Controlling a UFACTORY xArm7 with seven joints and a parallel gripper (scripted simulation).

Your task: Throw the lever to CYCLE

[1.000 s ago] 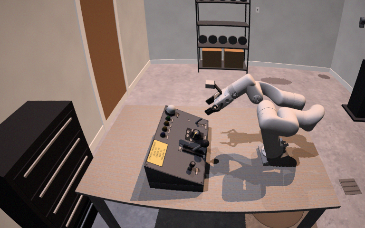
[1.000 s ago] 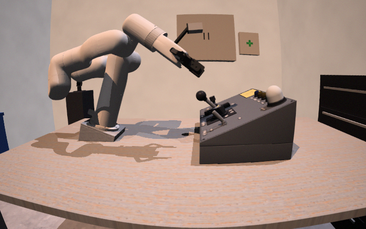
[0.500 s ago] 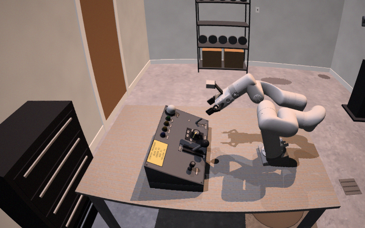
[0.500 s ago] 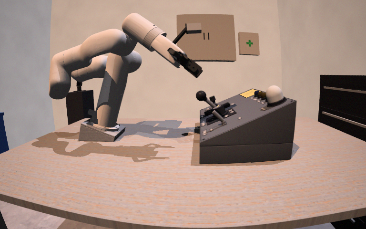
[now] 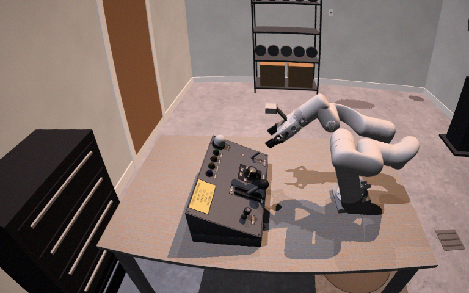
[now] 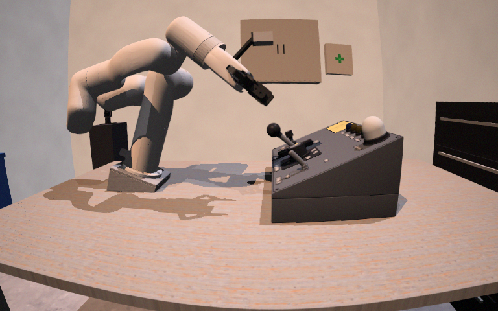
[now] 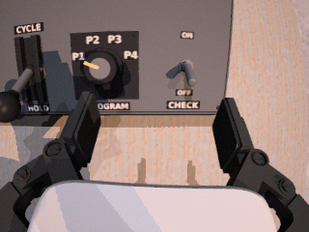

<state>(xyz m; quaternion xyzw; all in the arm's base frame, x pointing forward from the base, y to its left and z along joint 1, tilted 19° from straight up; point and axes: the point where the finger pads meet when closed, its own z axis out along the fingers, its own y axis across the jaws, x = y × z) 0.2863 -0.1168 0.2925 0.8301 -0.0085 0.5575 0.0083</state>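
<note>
My hand is 100 mm short of the dark grey console, 130 mm to the right of it and 150 mm above it. Also, from my hand: small mode toggle 60 mm ahead, 310 mm to the left, 120 mm below; then program rotary knob 70 mm ahead, 80 mm to the left, 120 mm below.
</note>
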